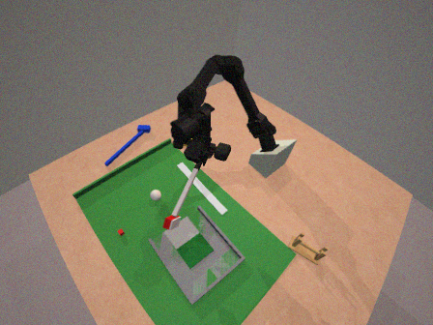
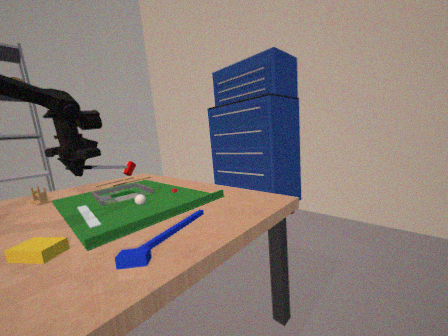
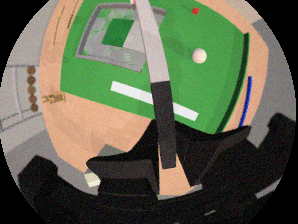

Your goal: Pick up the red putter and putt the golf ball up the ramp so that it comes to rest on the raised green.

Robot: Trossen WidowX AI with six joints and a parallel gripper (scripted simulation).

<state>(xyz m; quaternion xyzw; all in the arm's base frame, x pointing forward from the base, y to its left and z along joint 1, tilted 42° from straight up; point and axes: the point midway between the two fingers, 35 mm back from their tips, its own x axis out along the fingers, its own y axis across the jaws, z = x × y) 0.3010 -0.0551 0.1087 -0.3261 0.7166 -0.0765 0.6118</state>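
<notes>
My gripper tip is 140 mm above the white strip. Also, from my gripper tip: white golf ball 160 mm ahead, 120 mm below, 80 mm to the right; then red putter 110 mm ahead, 50 mm to the left, 10 mm above; then green mat 180 mm ahead, 150 mm below, 60 mm to the left.
</notes>
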